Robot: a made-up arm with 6 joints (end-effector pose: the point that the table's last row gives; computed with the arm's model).
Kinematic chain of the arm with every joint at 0, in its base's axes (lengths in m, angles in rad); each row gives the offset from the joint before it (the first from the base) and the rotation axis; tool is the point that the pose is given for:
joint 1: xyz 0 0 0.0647 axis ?
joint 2: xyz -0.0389 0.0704 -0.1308 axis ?
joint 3: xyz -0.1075 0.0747 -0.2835 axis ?
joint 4: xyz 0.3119 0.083 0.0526 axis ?
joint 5: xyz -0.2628 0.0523 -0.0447 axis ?
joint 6: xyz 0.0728 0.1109 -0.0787 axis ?
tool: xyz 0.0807 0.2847 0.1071
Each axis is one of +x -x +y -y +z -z.
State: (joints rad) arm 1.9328 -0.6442 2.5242 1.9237 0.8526 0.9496
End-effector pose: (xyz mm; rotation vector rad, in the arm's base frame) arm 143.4 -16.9 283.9 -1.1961 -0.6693 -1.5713
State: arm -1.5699 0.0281 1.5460 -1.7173 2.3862 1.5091
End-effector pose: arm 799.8 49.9 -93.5 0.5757 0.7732 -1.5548
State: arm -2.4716 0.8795 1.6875 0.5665 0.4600 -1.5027
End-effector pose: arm -243.1 -183.8 457.4 1.2266 -1.5493 0.6131
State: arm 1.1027 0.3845 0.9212 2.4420 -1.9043 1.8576
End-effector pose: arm -87.2 -0.9 302.8 1.6532 1.4580 1.1769
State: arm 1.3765 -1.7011 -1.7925 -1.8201 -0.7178 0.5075
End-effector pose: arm 66.4 724.1 272.1 -0.3411 -1.6115 -0.0078
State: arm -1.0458 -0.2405 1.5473 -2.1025 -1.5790 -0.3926
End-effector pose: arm 606.8 250.3 -477.7 -1.2850 -0.2193 -0.5011
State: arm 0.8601 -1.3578 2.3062 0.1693 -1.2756 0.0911
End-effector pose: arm -211.0 58.2 -369.5 -1.3978 1.0616 -1.4746
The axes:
joint 1: +y
joint 2: -x
joint 3: -z
joint 4: +x
joint 5: +y
joint 6: -y

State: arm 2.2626 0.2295 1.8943 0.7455 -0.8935 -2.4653
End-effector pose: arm -204.1 -255.3 -73.6 -0.2922 1.8801 -2.0654
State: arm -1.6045 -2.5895 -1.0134 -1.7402 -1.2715 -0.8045
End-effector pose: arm -607.9 186.0 -130.7 1.3614 -2.6948 -0.1055
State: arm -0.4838 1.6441 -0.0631 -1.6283 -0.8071 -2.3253
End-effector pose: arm 161.1 -600.9 26.0 1.7122 0.0973 2.4952
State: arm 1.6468 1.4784 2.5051 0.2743 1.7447 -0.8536
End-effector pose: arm 175.4 -298.1 -190.6 0.2940 1.4650 -1.5120
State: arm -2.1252 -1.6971 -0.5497 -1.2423 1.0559 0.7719
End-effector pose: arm -130.4 706.1 -165.0 0.1348 -2.3536 0.5495
